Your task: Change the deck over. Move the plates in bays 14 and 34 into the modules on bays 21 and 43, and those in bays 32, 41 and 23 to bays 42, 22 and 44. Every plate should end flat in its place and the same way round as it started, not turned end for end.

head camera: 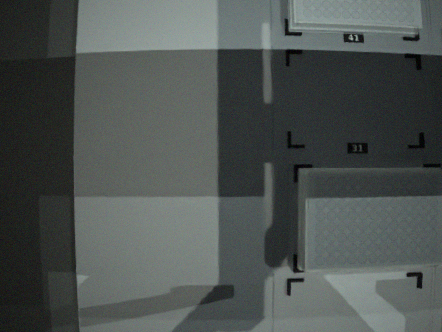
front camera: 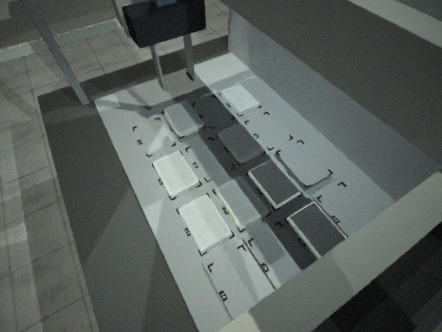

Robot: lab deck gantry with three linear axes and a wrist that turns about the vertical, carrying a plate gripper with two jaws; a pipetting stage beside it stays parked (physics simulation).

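Places are measured from the robot's base along level axes (x ahead, y left, z up), in millimetres.
Pixels of known places: gripper, fingertip midpoint: (front camera: pixel 177 82); robot's base at its link origin: (front camera: pixel 133 128).
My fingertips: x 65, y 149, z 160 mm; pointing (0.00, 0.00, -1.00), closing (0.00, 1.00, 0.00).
Ahead of a thing's pixels: the offset from my fingertips to its top centre. "*": to the spot under its first point.
In the front view my gripper (front camera: pixel 176 82) is open and empty, its two jaws raised beyond the deck's far rows. A plate {1 mm back, 1 mm left, 126 mm down} (front camera: pixel 182 116) (head camera: pixel 375 232) lies on the module at bay 21 and looks flat. Bay 14 holds no plate. Plates stand in bay 41 {* 7 mm ahead, 216 mm left, 145 mm down} (front camera: pixel 241 98) (head camera: pixel 355 11), bay 32 {* 173 mm ahead, 105 mm left, 146 mm down} (front camera: pixel 241 143), bay 23 {* 333 mm ahead, 4 mm right, 145 mm down} (front camera: pixel 240 202) and bay 34 {* 484 mm ahead, 109 mm left, 131 mm down} (front camera: pixel 317 227). The module on bay 43 {* 326 mm ahead, 218 mm left, 141 mm down} (front camera: pixel 305 162) bears no plate. Bays 22, 42 and 44 hold no plates. The gripper does not show in the head view.
Pale plates stand in bay 12 {* 170 mm ahead, 106 mm right, 145 mm down} (front camera: pixel 176 173) and bay 13 {* 333 mm ahead, 106 mm right, 146 mm down} (front camera: pixel 205 222), and another in bay 33 {* 333 mm ahead, 104 mm left, 146 mm down} (front camera: pixel 274 183). Bays 11 and 31 hold no plates. Deck walls rise along the right side, and a pale beam (front camera: pixel 350 230) crosses the near right.
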